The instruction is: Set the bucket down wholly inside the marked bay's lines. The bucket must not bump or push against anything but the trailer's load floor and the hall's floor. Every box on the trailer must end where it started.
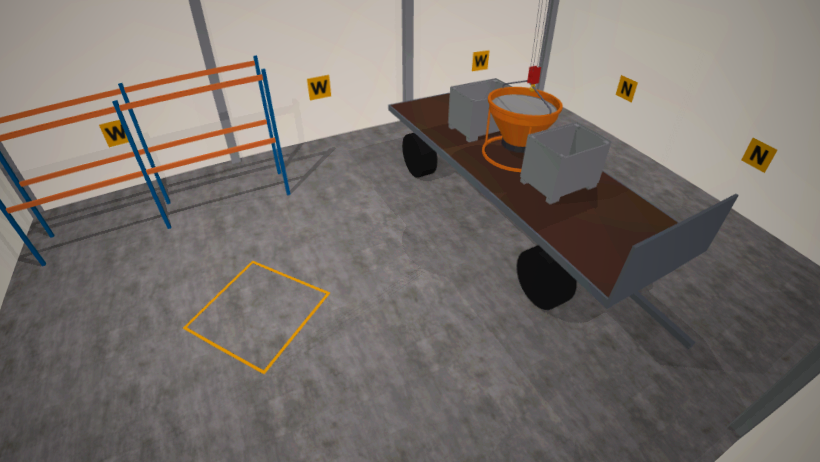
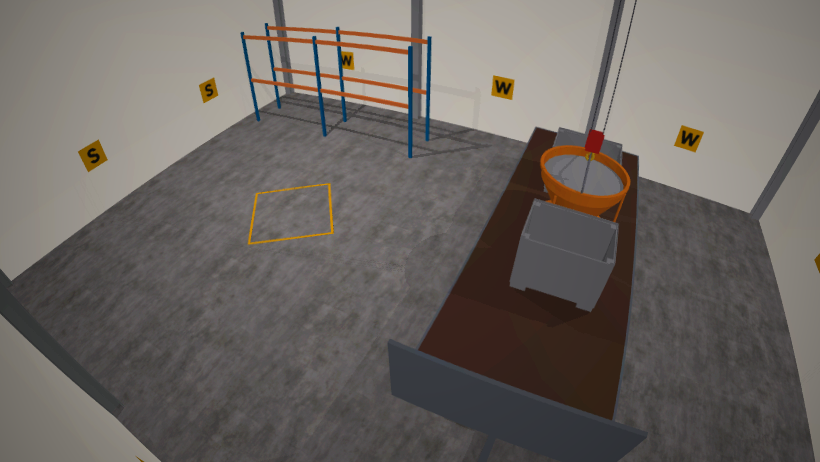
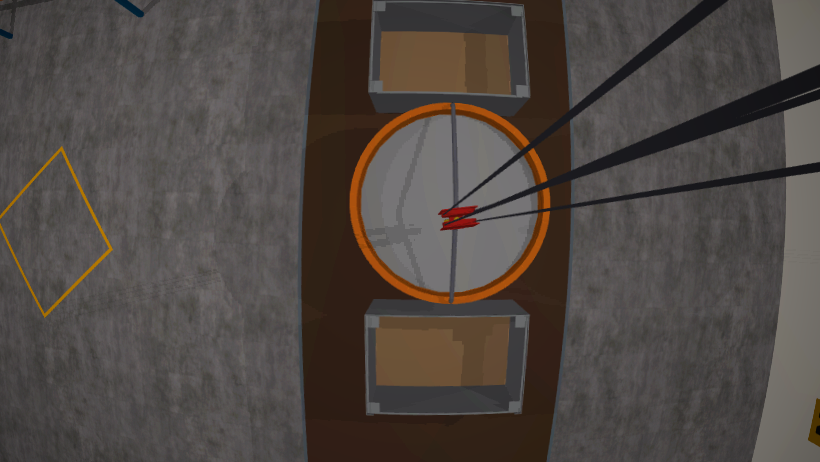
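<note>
The orange bucket (image 1: 518,128) (image 2: 580,201) (image 3: 355,202) is upright over the brown load floor of the trailer (image 1: 591,241) (image 2: 527,344) (image 3: 332,367), between two grey boxes. Whether its foot ring touches the deck is hard to tell. The near box (image 1: 539,166) (image 2: 562,272) (image 3: 447,398) and the far box (image 1: 463,111) (image 2: 568,139) (image 3: 447,17) stand close to the bucket. My hook (image 1: 533,86) (image 2: 589,155) (image 3: 454,218), under the red block, is at the top of the bucket's grey bail and holds it. The marked bay's yellow lines (image 1: 290,277) (image 2: 331,208) (image 3: 86,198) lie on the hall floor beside the trailer.
A blue and orange rack (image 1: 142,166) (image 2: 410,103) stands by the W wall, beyond the bay. The trailer's headboard (image 1: 677,252) (image 2: 504,396) rises at its near end. Black wheels (image 1: 546,278) show at its side, and a drawbar (image 1: 662,321) sticks out past the headboard.
</note>
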